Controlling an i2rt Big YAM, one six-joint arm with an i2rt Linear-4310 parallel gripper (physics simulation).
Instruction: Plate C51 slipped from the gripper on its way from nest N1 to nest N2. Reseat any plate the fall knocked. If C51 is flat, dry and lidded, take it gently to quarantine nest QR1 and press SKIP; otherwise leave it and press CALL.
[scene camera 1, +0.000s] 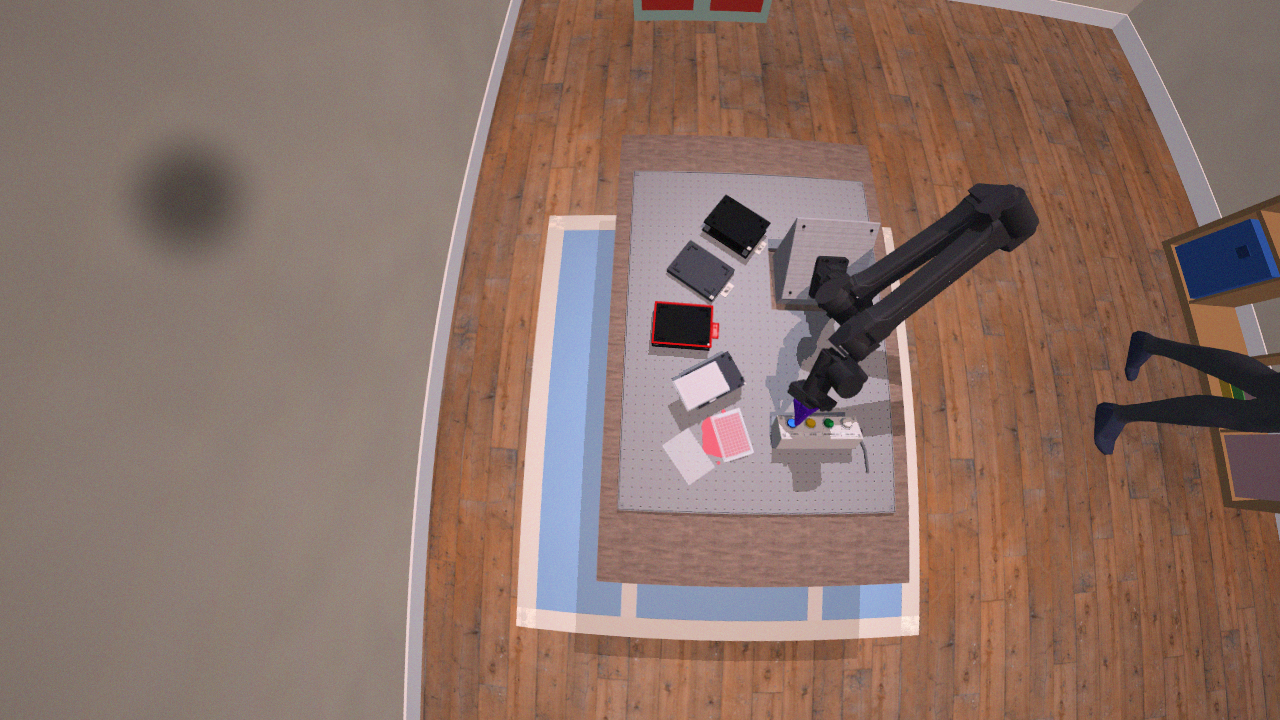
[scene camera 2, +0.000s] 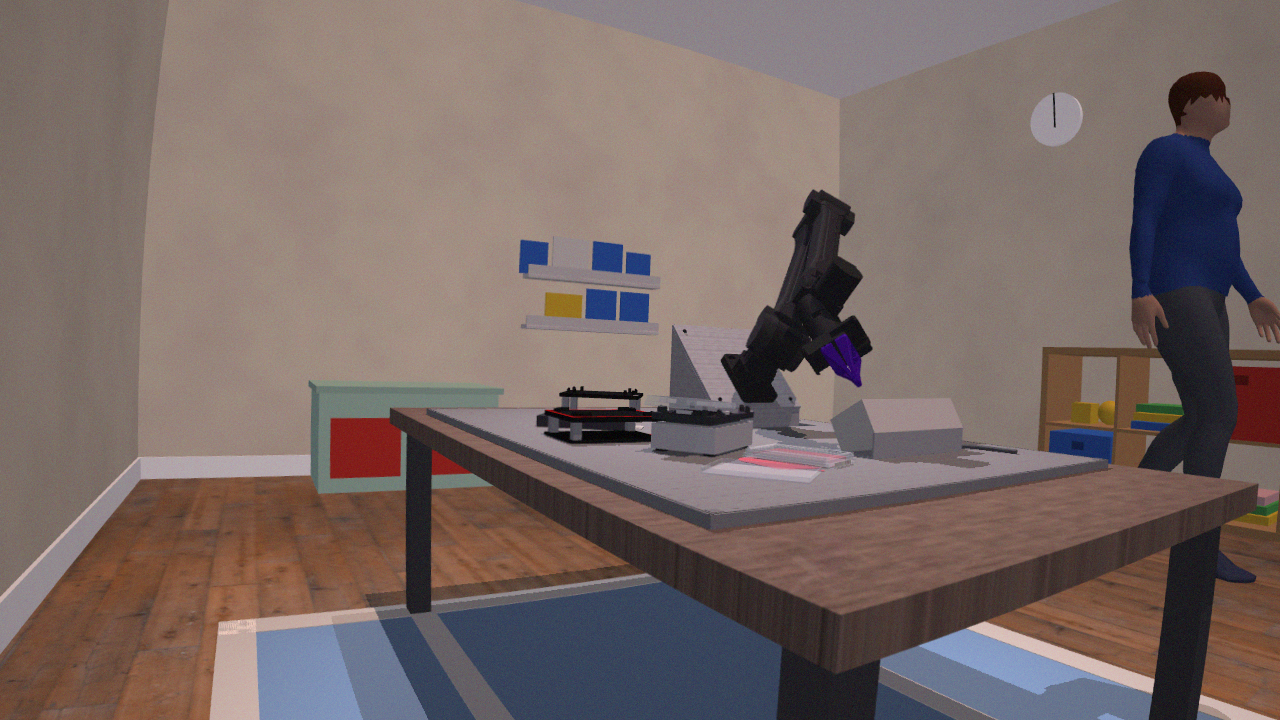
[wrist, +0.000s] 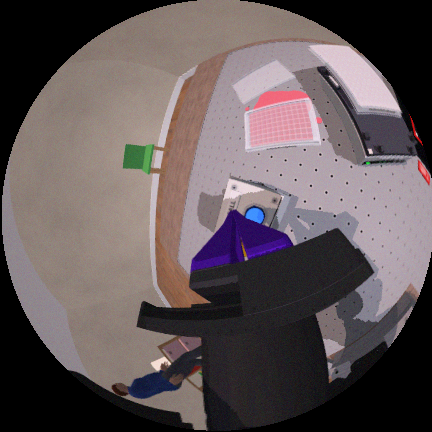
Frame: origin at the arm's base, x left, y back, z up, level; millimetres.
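Seen in the pictures: gripper, fingertip midpoint: (scene camera 1: 796, 424) (scene camera 2: 858, 384) (wrist: 233, 214); arm's base at its link origin: (scene camera 1: 827, 276) (scene camera 2: 747, 380).
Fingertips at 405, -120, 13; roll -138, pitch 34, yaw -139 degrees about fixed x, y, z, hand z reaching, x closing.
Pixels of each thing's top centre, then the offset from my fingertips to it, as dx, dy, dz. "*": a spot on its surface instead. Level surfaces: height alone.
- blue button at its top centre: (wrist: 250, 215) (scene camera 1: 793, 424) -3, +4, -31
- button box at its top centre: (wrist: 216, 256) (scene camera 2: 900, 397) (scene camera 1: 823, 432) +18, +79, -20
- open plate at its top centre: (scene camera 2: 799, 450) (wrist: 276, 121) (scene camera 1: 732, 434) +26, -143, -89
- pink spill at its top centre: (scene camera 2: 788, 461) (wrist: 278, 112) (scene camera 1: 722, 436) +31, -168, -102
- loose clear lid at its top centre: (scene camera 2: 762, 467) (wrist: 259, 77) (scene camera 1: 688, 456) +85, -261, -96
- white-topped plate at its top centre: (scene camera 2: 693, 395) (scene camera 1: 702, 384) -100, -234, -23
- dark-topped nest at a spot on its surface: (scene camera 1: 731, 365) * -157, -152, -48
- red-rimmed nest at its top centre: (scene camera 2: 605, 409) (scene camera 1: 683, 323) -274, -281, -57
- grey nest at its top centre: (scene camera 2: 586, 411) (scene camera 1: 701, 268) -450, -225, -77
- black nest at its top centre: (scene camera 2: 602, 388) (scene camera 1: 738, 219) -593, -117, -41
- pegboard at its surface level: dz -103
- table at its surface level: dz -116
My gripper (scene camera 1: 794, 425) (scene camera 2: 860, 385) (wrist: 233, 214) is shut and empty, its purple tips close by the blue button (scene camera 1: 791, 423) (wrist: 255, 215) on the button box (scene camera 1: 816, 440) (scene camera 2: 914, 433) (wrist: 252, 191). Contact is hidden. The label beside this button is partly hidden. An open plate (scene camera 1: 731, 435) (scene camera 2: 810, 454) (wrist: 283, 125) with pink wells lies flat in a pink spill (scene camera 1: 709, 437) (wrist: 282, 96). A loose clear lid (scene camera 1: 688, 455) (wrist: 263, 81) lies beside it. A white-topped plate (scene camera 1: 701, 385) (wrist: 357, 75) sits off-centre on a dark-topped nest (scene camera 1: 731, 365) (wrist: 385, 131).
A red-rimmed nest (scene camera 1: 683, 324), a grey nest (scene camera 1: 699, 270) and a black nest (scene camera 1: 736, 225) stand along the pegboard (scene camera 1: 653, 201). A slanted panel (scene camera 1: 827, 234) stands beside the arm. A person (scene camera 2: 1186, 214) stands beyond the table (scene camera 2: 984, 528).
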